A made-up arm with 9 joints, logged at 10 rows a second.
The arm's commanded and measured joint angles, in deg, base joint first. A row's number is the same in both.
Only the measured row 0 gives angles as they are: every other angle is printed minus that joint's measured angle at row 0.
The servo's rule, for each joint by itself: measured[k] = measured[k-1] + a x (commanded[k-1-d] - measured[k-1]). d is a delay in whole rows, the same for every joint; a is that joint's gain. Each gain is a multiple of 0.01, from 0.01 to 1. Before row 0 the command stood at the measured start. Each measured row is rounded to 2 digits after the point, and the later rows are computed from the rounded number. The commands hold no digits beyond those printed.
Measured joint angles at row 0:
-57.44, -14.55, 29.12, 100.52, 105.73, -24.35, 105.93, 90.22, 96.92
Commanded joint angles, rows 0 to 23:
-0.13, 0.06, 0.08, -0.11, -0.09, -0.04, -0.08, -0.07, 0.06
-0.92, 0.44, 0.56, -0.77, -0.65, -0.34, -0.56, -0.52, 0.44
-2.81, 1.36, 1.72, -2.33, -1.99, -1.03, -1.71, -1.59, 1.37
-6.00, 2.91, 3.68, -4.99, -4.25, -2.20, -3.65, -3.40, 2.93
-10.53, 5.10, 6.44, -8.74, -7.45, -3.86, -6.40, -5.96, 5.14
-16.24, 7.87, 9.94, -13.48, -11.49, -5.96, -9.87, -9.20, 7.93
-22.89, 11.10, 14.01, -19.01, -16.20, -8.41, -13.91, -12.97, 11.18
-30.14, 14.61, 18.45, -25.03, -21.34, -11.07, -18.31, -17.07, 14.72
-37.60, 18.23, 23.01, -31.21, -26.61, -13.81, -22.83, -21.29, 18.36
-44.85, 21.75, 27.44, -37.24, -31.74, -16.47, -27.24, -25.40, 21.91
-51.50, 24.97, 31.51, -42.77, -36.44, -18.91, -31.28, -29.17, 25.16
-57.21, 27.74, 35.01, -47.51, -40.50, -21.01, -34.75, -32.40, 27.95
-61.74, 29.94, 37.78, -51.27, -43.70, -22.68, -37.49, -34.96, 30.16
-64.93, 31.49, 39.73, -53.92, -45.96, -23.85, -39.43, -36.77, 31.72
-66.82, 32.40, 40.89, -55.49, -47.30, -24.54, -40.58, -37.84, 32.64
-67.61, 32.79, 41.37, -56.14, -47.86, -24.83, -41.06, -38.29, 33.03
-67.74, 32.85, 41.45, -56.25, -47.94, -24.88, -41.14, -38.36, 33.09
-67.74, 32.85, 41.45, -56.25, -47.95, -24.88, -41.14, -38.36, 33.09
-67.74, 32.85, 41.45, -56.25, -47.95, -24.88, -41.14, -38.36, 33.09
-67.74, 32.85, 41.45, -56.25, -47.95, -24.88, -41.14, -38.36, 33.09
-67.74, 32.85, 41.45, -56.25, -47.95, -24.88, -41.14, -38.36, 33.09
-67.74, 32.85, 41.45, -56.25, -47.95, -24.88, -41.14, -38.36, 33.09
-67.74, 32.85, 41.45, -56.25, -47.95, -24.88, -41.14, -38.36, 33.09
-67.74, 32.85, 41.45, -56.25, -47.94, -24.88, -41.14, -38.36, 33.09
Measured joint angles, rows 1 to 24:
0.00, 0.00, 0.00, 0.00, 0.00, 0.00, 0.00, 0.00, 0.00
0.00, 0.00, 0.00, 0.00, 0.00, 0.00, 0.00, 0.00, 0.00
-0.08, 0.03, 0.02, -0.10, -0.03, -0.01, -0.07, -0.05, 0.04
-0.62, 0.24, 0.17, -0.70, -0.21, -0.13, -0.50, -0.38, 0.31
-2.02, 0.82, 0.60, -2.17, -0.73, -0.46, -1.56, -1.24, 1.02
-4.57, 1.91, 1.46, -4.71, -1.75, -1.10, -3.40, -2.77, 2.30
-8.38, 3.57, 2.85, -8.34, -3.40, -2.12, -6.04, -5.03, 4.20
-13.41, 5.81, 4.84, -12.97, -5.75, -3.54, -9.41, -7.99, 6.70
-19.48, 8.56, 7.41, -18.41, -8.78, -5.34, -13.37, -11.53, 9.70
-26.30, 11.71, 10.50, -24.37, -12.42, -7.46, -17.72, -15.46, 13.06
-33.53, 15.10, 14.00, -30.53, -16.54, -9.81, -22.22, -19.60, 16.61
-40.77, 18.56, 17.76, -36.57, -20.95, -12.27, -26.64, -23.72, 20.16
-47.64, 21.89, 21.61, -42.15, -25.44, -14.73, -30.72, -27.59, 23.51
-53.76, 24.93, 25.36, -46.97, -29.81, -17.05, -34.27, -31.01, 26.48
-58.87, 27.54, 28.84, -50.84, -33.84, -19.13, -37.10, -33.81, 28.95
-62.75, 29.59, 31.89, -53.61, -37.35, -20.88, -39.15, -35.91, 30.81
-65.35, 31.05, 34.41, -55.30, -40.24, -22.23, -40.41, -37.28, 32.04
-66.80, 31.95, 36.36, -56.06, -42.45, -23.19, -40.98, -38.00, 32.70
-67.40, 32.42, 37.79, -56.23, -44.04, -23.82, -41.12, -38.26, 32.96
-67.62, 32.64, 38.81, -56.25, -45.17, -24.21, -41.14, -38.33, 33.05
-67.70, 32.75, 39.55, -56.25, -45.98, -24.46, -41.14, -38.35, 33.08
-67.73, 32.80, 40.08, -56.25, -46.55, -24.62, -41.14, -38.36, 33.09
-67.74, 32.83, 40.46, -56.25, -46.96, -24.72, -41.14, -38.36, 33.09
-67.74, 32.84, 40.74, -56.25, -47.25, -24.78, -41.14, -38.36, 33.09
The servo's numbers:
d 2
a 0.64 0.52 0.28 0.90 0.29 0.37 0.88 0.71 0.67

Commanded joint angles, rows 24 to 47:
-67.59, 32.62, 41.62, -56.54, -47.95, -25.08, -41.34, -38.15, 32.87
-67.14, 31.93, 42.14, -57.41, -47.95, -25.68, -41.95, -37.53, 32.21
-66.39, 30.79, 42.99, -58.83, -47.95, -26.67, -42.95, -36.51, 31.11
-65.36, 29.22, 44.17, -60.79, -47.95, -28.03, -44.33, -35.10, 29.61
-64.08, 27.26, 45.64, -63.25, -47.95, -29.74, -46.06, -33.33, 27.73
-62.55, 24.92, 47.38, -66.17, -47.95, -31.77, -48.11, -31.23, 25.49
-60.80, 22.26, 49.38, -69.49, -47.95, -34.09, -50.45, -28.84, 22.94
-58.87, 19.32, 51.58, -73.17, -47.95, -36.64, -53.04, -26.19, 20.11
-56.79, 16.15, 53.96, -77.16, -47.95, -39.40, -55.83, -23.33, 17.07
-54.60, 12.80, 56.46, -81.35, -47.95, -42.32, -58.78, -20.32, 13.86
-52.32, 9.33, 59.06, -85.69, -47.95, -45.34, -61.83, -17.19, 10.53
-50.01, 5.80, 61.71, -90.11, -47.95, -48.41, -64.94, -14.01, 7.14
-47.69, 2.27, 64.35, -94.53, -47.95, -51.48, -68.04, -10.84, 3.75
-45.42, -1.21, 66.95, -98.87, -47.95, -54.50, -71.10, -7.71, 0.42
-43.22, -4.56, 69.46, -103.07, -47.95, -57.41, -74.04, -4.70, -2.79
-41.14, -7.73, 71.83, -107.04, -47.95, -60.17, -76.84, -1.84, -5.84
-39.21, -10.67, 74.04, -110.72, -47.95, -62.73, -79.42, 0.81, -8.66
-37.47, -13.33, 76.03, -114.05, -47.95, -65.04, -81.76, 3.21, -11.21
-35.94, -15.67, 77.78, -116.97, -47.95, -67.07, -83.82, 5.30, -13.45
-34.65, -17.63, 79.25, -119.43, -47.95, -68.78, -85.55, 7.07, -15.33
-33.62, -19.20, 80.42, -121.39, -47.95, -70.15, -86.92, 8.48, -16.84
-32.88, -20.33, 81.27, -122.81, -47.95, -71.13, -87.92, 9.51, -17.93
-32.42, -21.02, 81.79, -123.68, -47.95, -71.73, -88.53, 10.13, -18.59
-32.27, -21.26, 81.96, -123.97, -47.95, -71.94, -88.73, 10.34, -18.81
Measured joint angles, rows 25 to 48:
-67.74, 32.85, 40.94, -56.25, -47.45, -24.82, -41.14, -38.36, 33.09
-67.74, 32.85, 41.08, -56.25, -47.59, -24.84, -41.14, -38.36, 33.09
-67.64, 32.73, 41.23, -56.51, -47.69, -24.93, -41.32, -38.21, 32.94
-67.32, 32.31, 41.48, -57.32, -47.77, -25.21, -41.87, -37.73, 32.45
-66.72, 31.52, 41.90, -58.68, -47.82, -25.75, -42.82, -36.86, 31.55
-65.85, 30.32, 42.54, -60.58, -47.86, -26.59, -44.15, -35.61, 30.25
-64.72, 28.73, 43.41, -62.98, -47.89, -27.76, -45.83, -33.99, 28.56
-63.33, 26.75, 44.52, -65.85, -47.91, -29.24, -47.84, -32.03, 26.50
-61.71, 24.42, 45.88, -69.13, -47.92, -31.03, -50.14, -29.77, 24.11
-59.89, 21.77, 47.48, -72.77, -47.93, -33.11, -52.69, -27.23, 21.43
-57.91, 18.85, 49.29, -76.72, -47.94, -35.44, -55.45, -24.46, 18.51
-55.79, 15.70, 51.30, -80.89, -47.94, -37.99, -58.38, -21.52, 15.39
-53.57, 12.39, 53.47, -85.21, -47.94, -40.71, -61.42, -18.45, 12.13
-51.29, 8.96, 55.78, -89.62, -47.94, -43.56, -64.52, -15.30, 8.79
-48.99, 5.48, 58.18, -94.04, -47.94, -46.49, -67.62, -12.13, 5.41
-46.71, 2.00, 60.64, -98.39, -47.94, -49.45, -70.68, -8.99, 2.07
-44.48, -1.41, 63.11, -102.60, -47.94, -52.40, -73.64, -5.94, -1.19
-42.34, -4.70, 65.55, -106.60, -47.94, -55.27, -76.46, -3.03, -4.31
-40.34, -7.80, 67.93, -110.31, -47.94, -58.03, -79.06, -0.30, -7.22
-38.50, -10.68, 70.20, -113.68, -47.94, -60.62, -81.44, 2.19, -9.89
-36.86, -13.27, 72.32, -116.64, -47.94, -63.01, -83.53, 4.40, -12.28
-35.45, -15.54, 74.26, -119.15, -47.94, -65.14, -85.31, 6.30, -14.32
-34.28, -17.44, 75.98, -121.17, -47.94, -66.99, -86.73, 7.85, -16.01
-33.38, -18.94, 77.46, -122.65, -47.94, -68.52, -87.78, 9.03, -17.30

